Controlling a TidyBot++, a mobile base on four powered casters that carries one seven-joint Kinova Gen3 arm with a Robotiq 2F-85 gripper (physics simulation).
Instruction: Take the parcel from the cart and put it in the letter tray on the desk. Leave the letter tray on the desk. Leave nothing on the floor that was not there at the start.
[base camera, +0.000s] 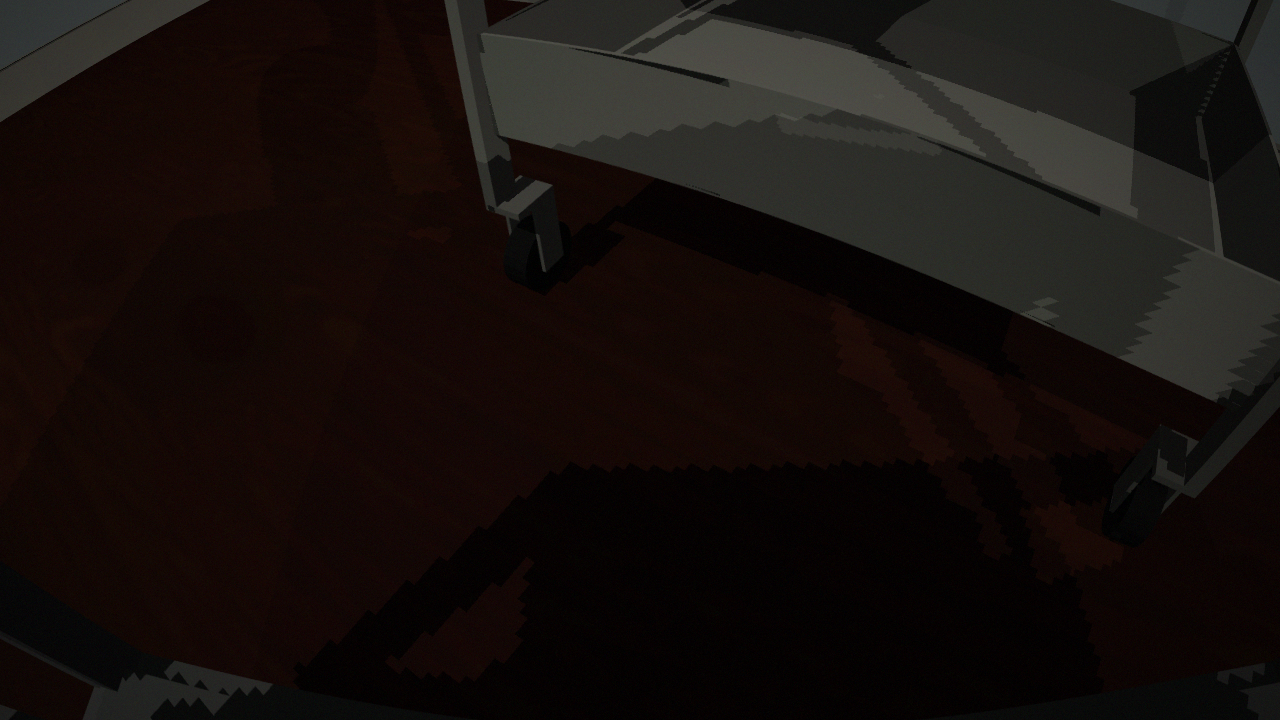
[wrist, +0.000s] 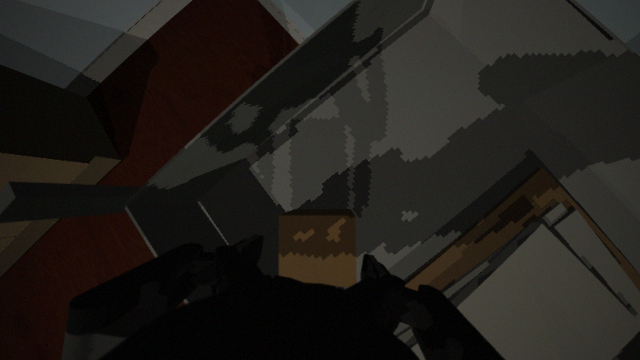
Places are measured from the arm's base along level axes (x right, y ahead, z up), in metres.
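Pixels of known places: gripper, between the fingertips: (wrist: 311, 256).
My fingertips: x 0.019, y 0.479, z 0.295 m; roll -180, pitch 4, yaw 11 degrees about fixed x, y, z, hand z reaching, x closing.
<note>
Behind a point stands the place of what it marks.
The parcel (wrist: 317, 245) {x 0.020, y 0.496, z 0.316 m} is a small brown box, seen in the lower middle of the wrist view. It shows between the two fingertips of my gripper (wrist: 313, 256) {x 0.019, y 0.479, z 0.295 m}, with a gap on each side. The gripper is open; its dark body hides the parcel's lower edge. The grey cart (base camera: 805, 192) {x 0.045, y 0.377, z -0.246 m} (wrist: 430, 125) {x 0.086, y 0.632, z 0.266 m} has raised walls. It fills the upper right of the base camera view and lies behind the parcel in the wrist view. How high the fingertips are relative to the parcel is hard to tell. I cannot make out the letter tray on the desk.
A brown open box (wrist: 475, 241) {x 0.152, y 0.538, z 0.276 m} holding white papers or packets (wrist: 545, 290) {x 0.205, y 0.520, z 0.290 m} stands on the cart at the right of the wrist view. A tan wooden piece (wrist: 40, 169) {x -1.185, y 0.195, z -0.116 m} is at the left. Cart casters (base camera: 537, 241) {x -0.108, y 0.470, z -0.350 m} (base camera: 1141, 501) {x 0.243, y 0.265, z -0.351 m} stand on the dark red floor (base camera: 402, 385) {x -0.195, y 0.387, z -0.396 m}.
</note>
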